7 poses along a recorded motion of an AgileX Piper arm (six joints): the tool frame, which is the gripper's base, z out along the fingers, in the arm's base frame.
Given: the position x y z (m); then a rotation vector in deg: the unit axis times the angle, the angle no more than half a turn.
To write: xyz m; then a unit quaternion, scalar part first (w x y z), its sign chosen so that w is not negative. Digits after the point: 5 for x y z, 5 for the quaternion.
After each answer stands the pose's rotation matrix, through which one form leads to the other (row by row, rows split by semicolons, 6 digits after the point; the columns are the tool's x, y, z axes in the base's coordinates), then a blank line. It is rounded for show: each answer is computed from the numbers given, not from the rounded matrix.
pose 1, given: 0.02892 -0.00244 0.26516 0.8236 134.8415 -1.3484
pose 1, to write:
0.02892 -0.00244 0.26516 0.38389 0.00564 0.92332 -0.00923
-0.705199 0.017503 0.708793; 0.003325 0.999766 -0.021380; -0.709002 -0.012720 -0.705092

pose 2, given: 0.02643 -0.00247 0.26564 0.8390 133.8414 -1.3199
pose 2, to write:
0.02643 -0.00247 0.26564 0.39193 0.00577 0.91993 -0.00907
-0.692713 0.017721 0.720996; 0.003499 0.999769 -0.021212; -0.721205 -0.012171 -0.692615

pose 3, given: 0.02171 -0.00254 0.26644 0.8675 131.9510 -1.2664
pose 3, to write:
0.02171 -0.00254 0.26644 0.40706 0.00600 0.91334 -0.00877
-0.668539 0.018105 0.743457; 0.003832 0.999774 -0.020901; -0.743668 -0.011124 -0.668457

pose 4, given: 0.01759 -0.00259 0.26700 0.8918 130.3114 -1.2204
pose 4, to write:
0.01759 -0.00259 0.26700 0.42008 0.00621 0.90742 -0.00850
-0.646981 0.018410 0.762284; 0.004130 0.999778 -0.020641; -0.762495 -0.010206 -0.646914

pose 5, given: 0.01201 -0.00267 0.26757 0.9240 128.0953 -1.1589
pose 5, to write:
0.01201 -0.00267 0.26757 0.43756 0.00649 0.89913 -0.00813
-0.617005 0.018782 0.786735; 0.004544 0.999784 -0.020304; -0.786946 -0.008952 -0.616957

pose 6, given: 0.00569 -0.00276 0.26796 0.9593 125.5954 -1.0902
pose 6, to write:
0.00569 -0.00276 0.26796 0.45707 0.00679 0.88937 -0.00772
-0.582085 0.019140 0.812903; 0.005026 0.999789 -0.019942; -0.813113 -0.007522 -0.582058

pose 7, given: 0.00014 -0.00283 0.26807 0.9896 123.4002 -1.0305
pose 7, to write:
0.00014 -0.00283 0.26807 0.47402 0.00706 0.88045 -0.00735
-0.550504 0.019404 0.834607; 0.005463 0.999792 -0.019641; -0.834814 -0.006253 -0.550496

